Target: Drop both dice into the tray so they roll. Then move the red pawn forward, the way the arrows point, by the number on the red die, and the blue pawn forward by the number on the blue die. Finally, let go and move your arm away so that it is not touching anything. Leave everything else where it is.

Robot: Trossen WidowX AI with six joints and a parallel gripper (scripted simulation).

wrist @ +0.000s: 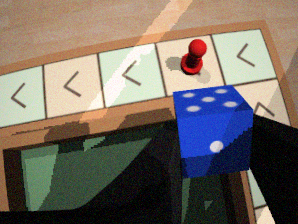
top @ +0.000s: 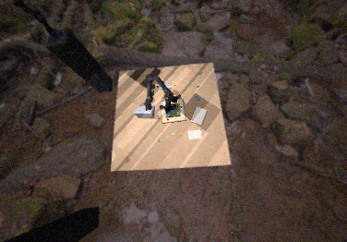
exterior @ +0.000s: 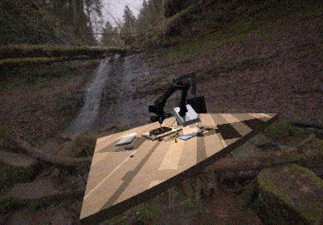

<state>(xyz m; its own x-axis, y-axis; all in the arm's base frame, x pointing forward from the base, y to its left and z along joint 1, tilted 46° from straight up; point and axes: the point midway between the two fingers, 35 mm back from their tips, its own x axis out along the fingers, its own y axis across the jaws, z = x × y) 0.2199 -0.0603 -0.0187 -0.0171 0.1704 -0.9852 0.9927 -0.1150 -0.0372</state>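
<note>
Now: the blue pawn 160 mm ahead of my gripper tip, 70 mm to the left of it and 50 mm below it.
</note>
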